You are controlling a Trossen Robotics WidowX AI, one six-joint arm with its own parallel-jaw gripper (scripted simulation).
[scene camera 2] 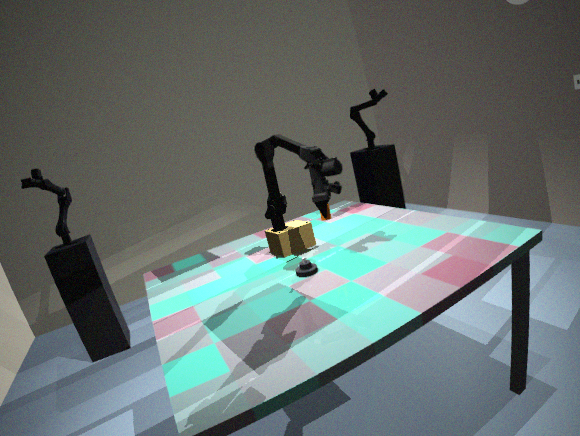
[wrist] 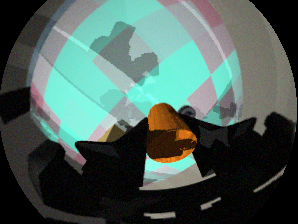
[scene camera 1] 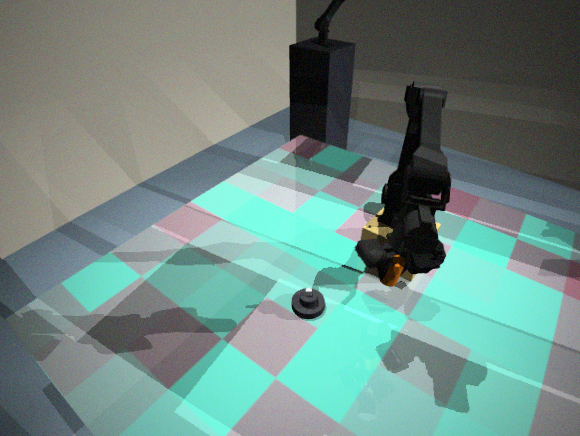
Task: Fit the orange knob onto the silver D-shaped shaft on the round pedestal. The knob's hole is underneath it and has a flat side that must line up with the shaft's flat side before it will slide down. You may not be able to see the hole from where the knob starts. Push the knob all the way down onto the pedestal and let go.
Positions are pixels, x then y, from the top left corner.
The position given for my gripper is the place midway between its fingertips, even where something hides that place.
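An orange knob (wrist: 168, 139) is held by my gripper (scene camera 1: 389, 277).
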